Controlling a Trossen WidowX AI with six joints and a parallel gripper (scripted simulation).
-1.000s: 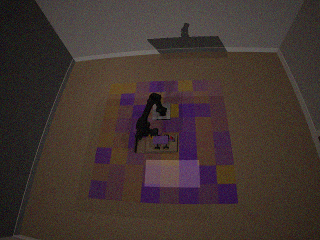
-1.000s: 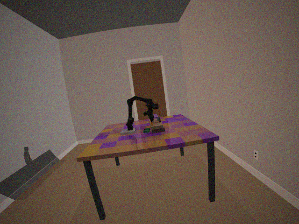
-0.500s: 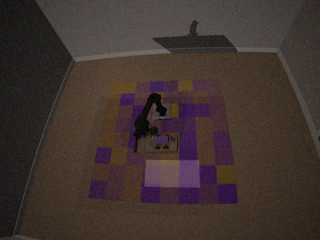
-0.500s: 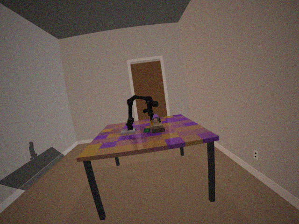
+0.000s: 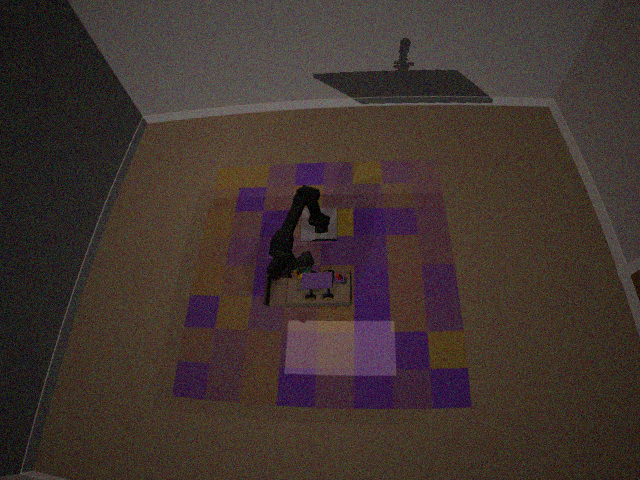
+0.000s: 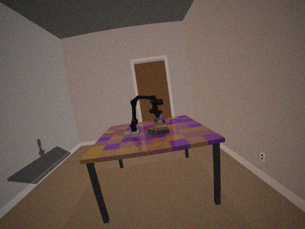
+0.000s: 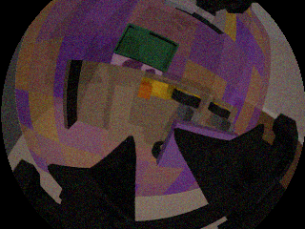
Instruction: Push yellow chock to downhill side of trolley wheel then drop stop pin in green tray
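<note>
Now: gripper tip 19 cm to the right of the red-headed stop pin, 3 cm above it and 2 cm short of it. From my gripper tip the other things lie so: yellow chock: 8 cm below, 3 cm behind, 2 cm to the left; then ramp: 11 cm below, 9 cm to the left, 3 cm ahead; then purple-topped trolley: 10 cm to the left, 5 cm below, 3 cm ahead.
</note>
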